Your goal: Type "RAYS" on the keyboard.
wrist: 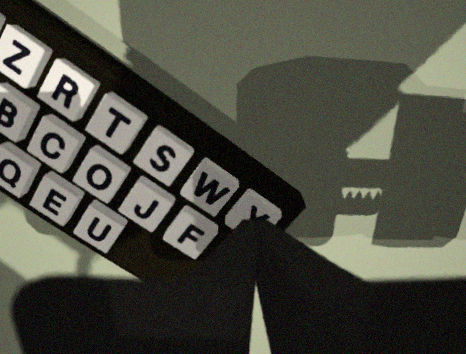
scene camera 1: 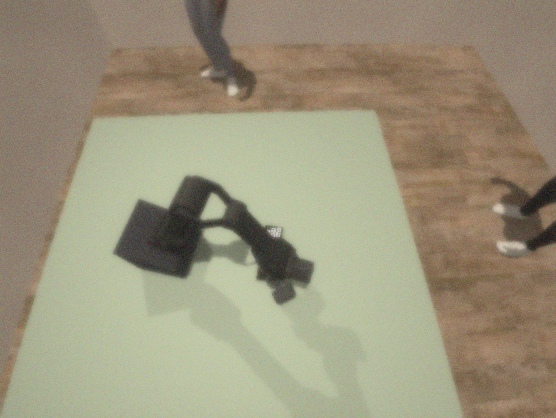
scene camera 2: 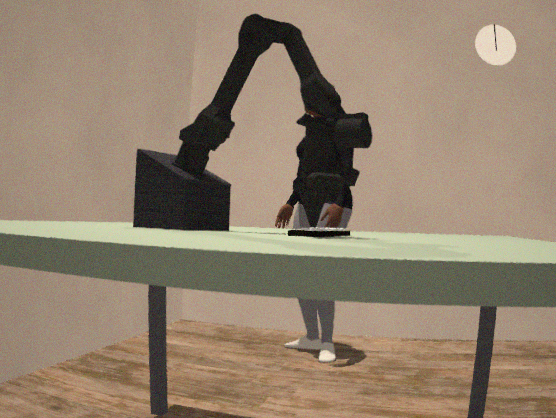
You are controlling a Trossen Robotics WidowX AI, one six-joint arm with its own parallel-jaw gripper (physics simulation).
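Pixels of known places: gripper, fingertip midpoint: (wrist: 253, 232) (scene camera 2: 312, 227); arm's base, origin of the base link: (scene camera 1: 160, 238) (scene camera 2: 187, 168).
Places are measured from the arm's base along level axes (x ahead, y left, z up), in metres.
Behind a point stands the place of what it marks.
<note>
The black keyboard (scene camera 1: 268, 229) {y 0.001, x 0.330, z -0.132 m} (scene camera 2: 320, 233) {y -0.175, x 0.314, z -0.135 m} (wrist: 287, 200) {y -0.176, x 0.310, z -0.131 m} with pale letter keys lies on the green table. In the wrist view it runs diagonally from upper left, with the R key (wrist: 67, 91) {y -0.098, x 0.330, z -0.126 m}, the S key (wrist: 163, 156) {y -0.132, x 0.317, z -0.126 m} and the Y key (wrist: 254, 206) {y -0.165, x 0.307, z -0.126 m} along its upper row. No A key shows in that view. My gripper (scene camera 2: 314, 226) {y -0.167, x 0.299, z -0.123 m} (wrist: 253, 232) {y -0.167, x 0.299, z -0.123 m} is shut and empty, pointing down. Its fingertips are at the Y key and cover its lower part; whether the key is pressed down I cannot tell. The arm hides the fingertips and most of the keyboard in scene camera 1.
The arm's dark base block (scene camera 1: 142, 237) {y 0.005, x -0.045, z 0.020 m} (scene camera 2: 182, 200) {y -0.098, x 0.018, z -0.078 m} stands on the green table (scene camera 1: 320, 150) {y 0.302, x 0.630, z -0.142 m} (scene camera 2: 425, 280) {y -0.743, x 0.404, z -0.160 m}, left of the keyboard. The W key (wrist: 210, 186) {y -0.149, x 0.311, z -0.126 m} and the F key (wrist: 191, 234) {y -0.146, x 0.291, z -0.126 m} are close to the fingertips. One person stands behind the table, another at the right of scene camera 1.
</note>
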